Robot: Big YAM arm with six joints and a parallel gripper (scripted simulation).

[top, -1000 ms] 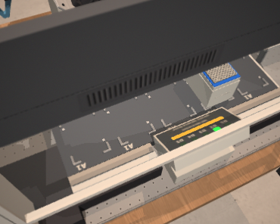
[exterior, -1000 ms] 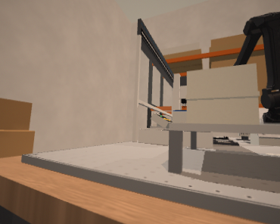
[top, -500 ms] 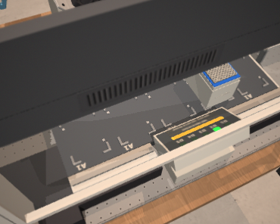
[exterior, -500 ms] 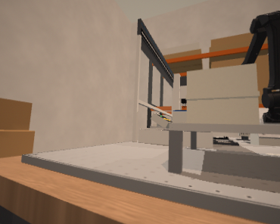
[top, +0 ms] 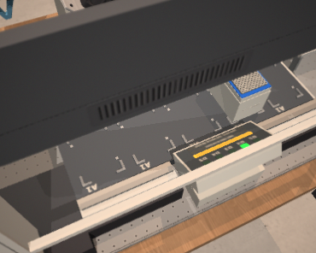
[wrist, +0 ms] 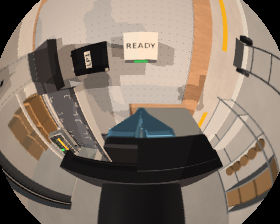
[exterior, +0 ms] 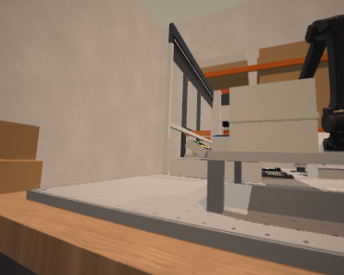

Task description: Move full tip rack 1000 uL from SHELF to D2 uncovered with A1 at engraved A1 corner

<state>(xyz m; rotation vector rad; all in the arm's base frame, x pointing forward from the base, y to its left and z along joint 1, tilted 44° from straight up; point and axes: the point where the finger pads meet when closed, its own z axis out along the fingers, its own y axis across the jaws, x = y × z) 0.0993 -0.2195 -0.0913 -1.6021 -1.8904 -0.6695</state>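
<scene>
The green key is 13 cm below my hand, 6 cm to the right of it and 1 cm ahead of it. Also, from my hand: clear rack cover 79 cm to the left, 14 cm ahead, 13 cm below; then frame post 69 cm to the left, 45 cm ahead, 3 cm above; then blue tip rack 49 cm to the left, 29 cm ahead, 9 cm below.
</scene>
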